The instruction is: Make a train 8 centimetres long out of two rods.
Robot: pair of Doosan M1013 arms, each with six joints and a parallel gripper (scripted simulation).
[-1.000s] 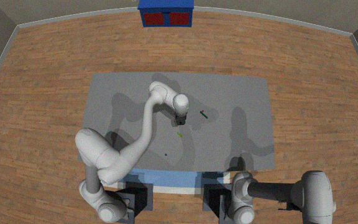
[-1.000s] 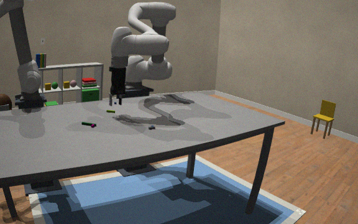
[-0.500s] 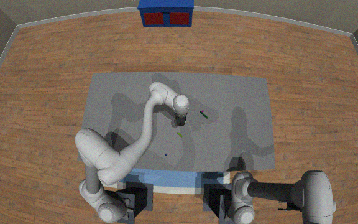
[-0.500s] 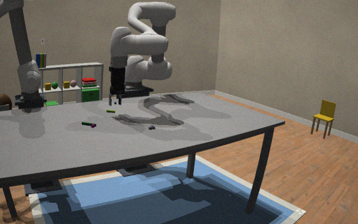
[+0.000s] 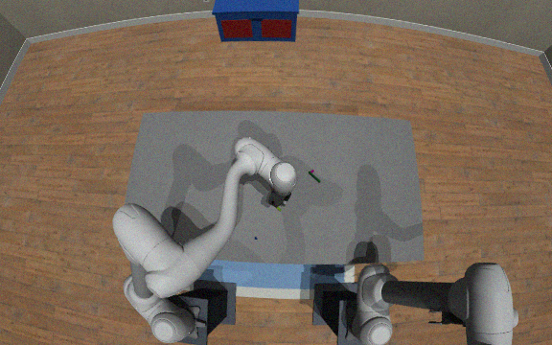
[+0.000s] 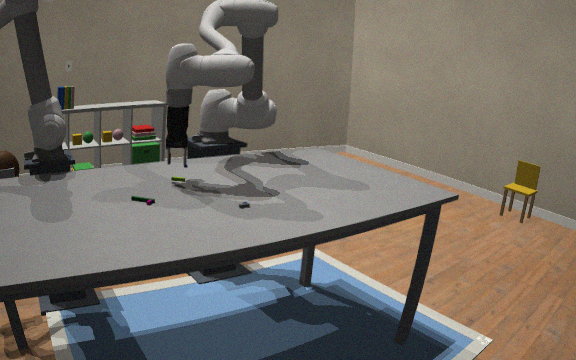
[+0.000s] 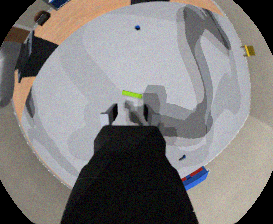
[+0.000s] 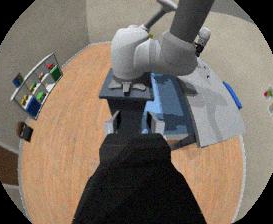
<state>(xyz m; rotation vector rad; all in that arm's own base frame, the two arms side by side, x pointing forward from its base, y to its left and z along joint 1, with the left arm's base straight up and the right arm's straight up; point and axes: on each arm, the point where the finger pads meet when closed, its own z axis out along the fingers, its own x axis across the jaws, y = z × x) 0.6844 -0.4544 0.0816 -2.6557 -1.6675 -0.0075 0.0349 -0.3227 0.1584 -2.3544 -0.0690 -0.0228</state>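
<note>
Now: the grey rod 31 cm ahead of my left hand, 8 cm to the left of it and 8 cm below it. From my left hand the other things lie so: lime rod 8 cm below, 2 cm behind, 1 cm to the left; then magenta rod 18 cm ahead, 17 cm to the right, 8 cm below; then green rod 18 cm to the right, 15 cm ahead, 8 cm below.
</note>
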